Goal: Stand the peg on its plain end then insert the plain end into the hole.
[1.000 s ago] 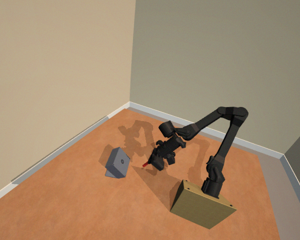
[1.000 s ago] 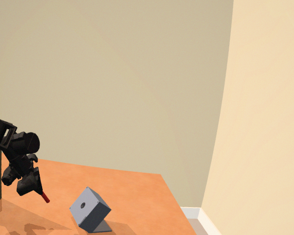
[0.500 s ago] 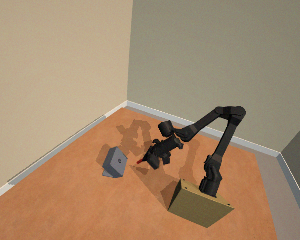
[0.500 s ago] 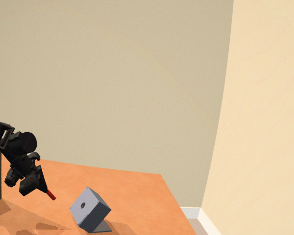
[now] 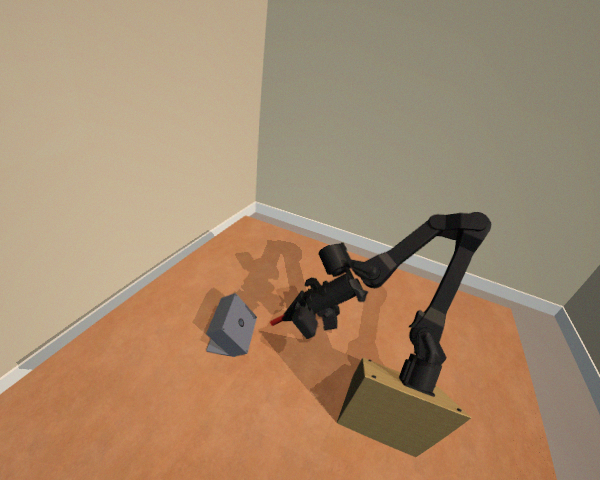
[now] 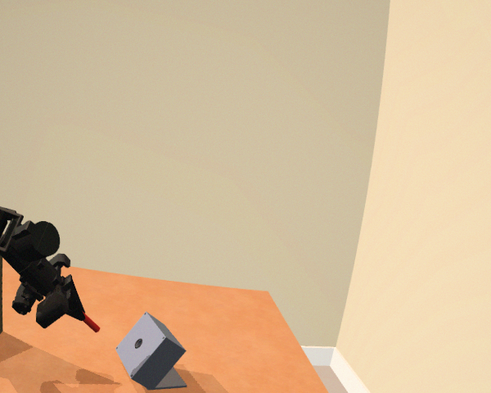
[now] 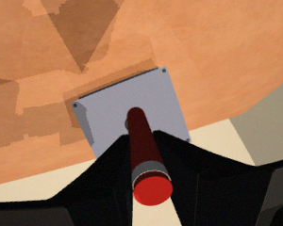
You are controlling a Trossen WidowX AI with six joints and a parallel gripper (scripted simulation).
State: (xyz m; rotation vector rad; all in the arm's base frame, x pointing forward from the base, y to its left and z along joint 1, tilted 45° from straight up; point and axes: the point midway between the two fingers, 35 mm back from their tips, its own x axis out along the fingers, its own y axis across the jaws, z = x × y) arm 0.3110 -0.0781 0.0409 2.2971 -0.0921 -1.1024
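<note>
My gripper tip is now 13 cm short of the grey sloped panel, 7 cm above it and 4 cm to the right of it. Also, from my gripper tip: red peg 1 cm behind, 1 cm above.
</note>
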